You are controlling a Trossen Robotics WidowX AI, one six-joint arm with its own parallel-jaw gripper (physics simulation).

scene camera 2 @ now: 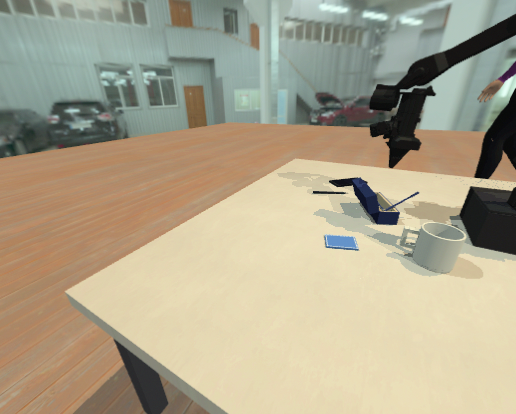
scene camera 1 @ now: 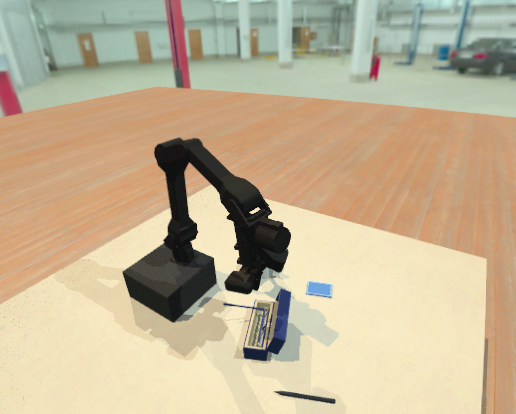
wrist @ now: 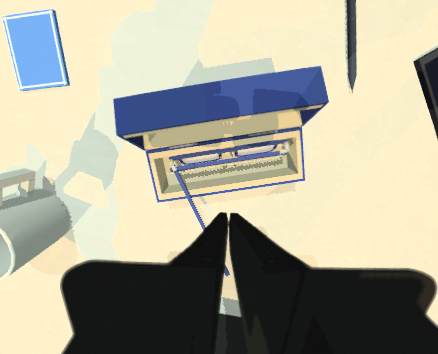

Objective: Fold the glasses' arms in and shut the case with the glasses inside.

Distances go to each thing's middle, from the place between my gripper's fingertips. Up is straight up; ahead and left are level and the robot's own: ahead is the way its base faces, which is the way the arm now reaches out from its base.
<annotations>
The glasses (wrist: 262,149) lies 11 cm below my hand and 2 cm behind it. From my hand the other things lie so: grey mug (scene camera 2: 438,245) (22 cm to the left, 11 cm below, 11 cm behind); then dark blue glasses case (scene camera 2: 369,199) (11 cm below, 3 cm ahead); then blue card (wrist: 40,63) (24 cm to the left, 15 cm below, 9 cm ahead).
</annotations>
